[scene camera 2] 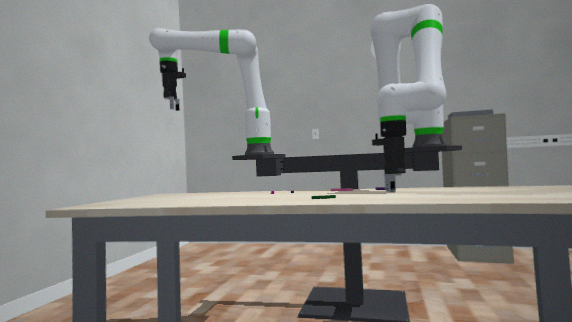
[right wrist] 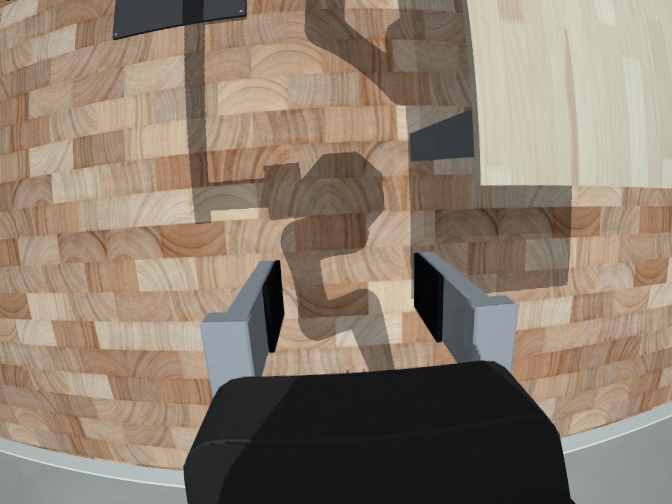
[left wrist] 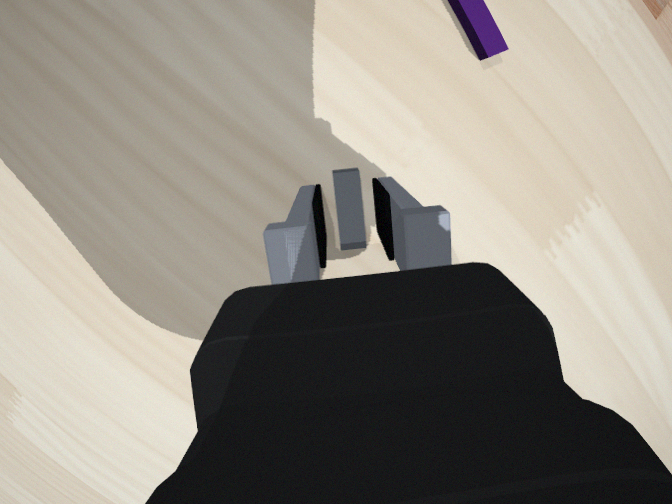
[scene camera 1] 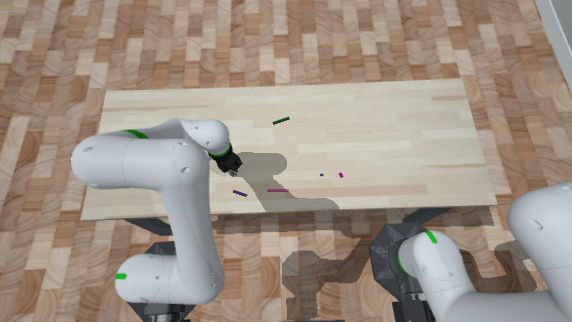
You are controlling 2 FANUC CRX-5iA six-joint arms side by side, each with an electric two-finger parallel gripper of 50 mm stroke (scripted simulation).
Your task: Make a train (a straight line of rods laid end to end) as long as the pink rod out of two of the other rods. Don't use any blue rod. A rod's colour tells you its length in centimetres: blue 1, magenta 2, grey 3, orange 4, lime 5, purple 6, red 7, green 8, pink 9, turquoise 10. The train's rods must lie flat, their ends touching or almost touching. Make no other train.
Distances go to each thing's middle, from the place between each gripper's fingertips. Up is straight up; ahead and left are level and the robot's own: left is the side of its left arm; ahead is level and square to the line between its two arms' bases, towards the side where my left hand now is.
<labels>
Right now the grey rod [left wrist: 347,187] is 2 cm below my left hand [scene camera 2: 390,190].
The grey rod lies 1110 mm to the left of my right hand, 460 mm below it and 460 mm ahead of it.
</labels>
